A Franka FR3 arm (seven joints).
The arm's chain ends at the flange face. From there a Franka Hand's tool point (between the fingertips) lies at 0.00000 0.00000 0.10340 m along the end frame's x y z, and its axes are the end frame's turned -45 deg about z.
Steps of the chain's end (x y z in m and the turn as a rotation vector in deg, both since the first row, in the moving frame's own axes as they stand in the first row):
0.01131, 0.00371, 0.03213, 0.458, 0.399, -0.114
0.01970, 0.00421, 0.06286, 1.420, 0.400, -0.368
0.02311, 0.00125, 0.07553, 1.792, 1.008, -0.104
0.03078, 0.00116, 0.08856, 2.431, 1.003, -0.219
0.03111, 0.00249, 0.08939, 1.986, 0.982, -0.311
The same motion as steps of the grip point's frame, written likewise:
0.00647, 0.01054, 0.03212, 0.042, 0.606, -0.114
0.01327, 0.01560, 0.06283, 0.721, 1.287, -0.368
0.01903, 0.01622, 0.07546, 0.554, 1.980, -0.104
0.02532, 0.02075, 0.08845, 1.010, 2.428, -0.219
0.02402, 0.02247, 0.08931, 0.710, 2.099, -0.311

